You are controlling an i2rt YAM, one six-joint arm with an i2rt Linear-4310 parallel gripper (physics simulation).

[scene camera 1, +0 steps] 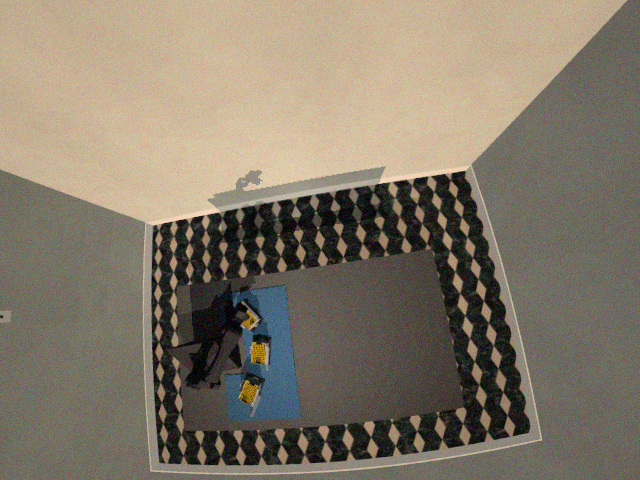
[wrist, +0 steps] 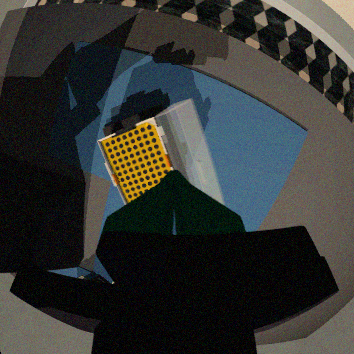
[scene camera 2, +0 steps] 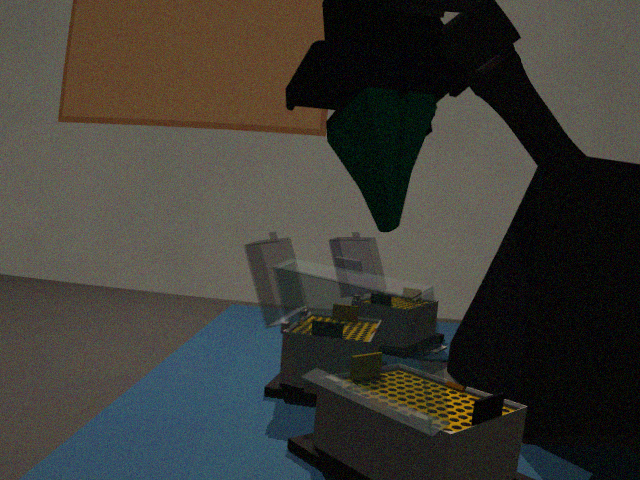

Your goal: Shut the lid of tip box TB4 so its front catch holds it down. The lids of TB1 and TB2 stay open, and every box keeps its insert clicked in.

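TB4 is the farthest box in scene camera 2. Its clear lid stands open, on the box's right in the wrist view. Its yellow insert sits level inside. My gripper is shut and empty, fingertips together above TB4, near its hinge side in the wrist view and covering its lower part. TB2 is the middle box, with its lid open. TB1 is nearest in scene camera 2, with its lid open. Their inserts look seated.
The boxes stand in a row on a blue mat on a grey-brown table. The dark arm comes from the left in scene camera 1. Its shadows fall around TB4. The front catch is too dark to judge.
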